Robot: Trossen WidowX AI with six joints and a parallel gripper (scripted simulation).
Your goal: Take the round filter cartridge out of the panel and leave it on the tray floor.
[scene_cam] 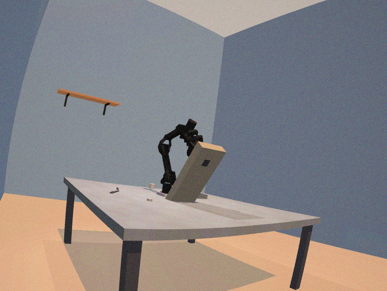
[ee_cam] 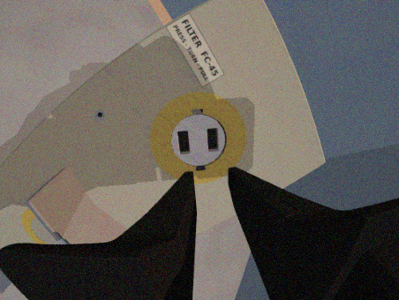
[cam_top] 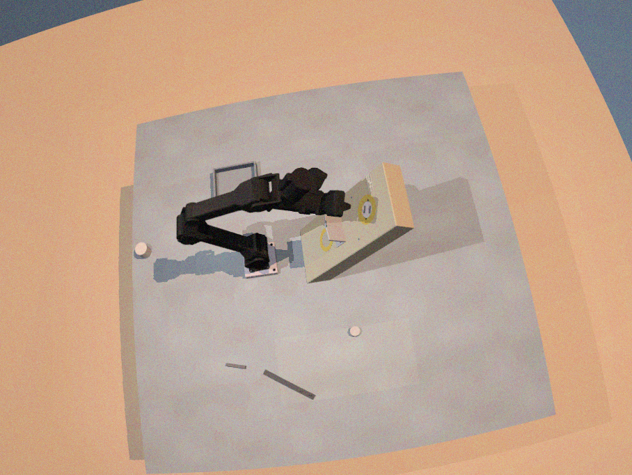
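Now: the round filter cartridge 6 cm ahead of my gripper tip, 5 cm below it and 1 cm to the right of it. Round my gripper tip: grey tray 32 cm behind, 31 cm to the left, 31 cm below.
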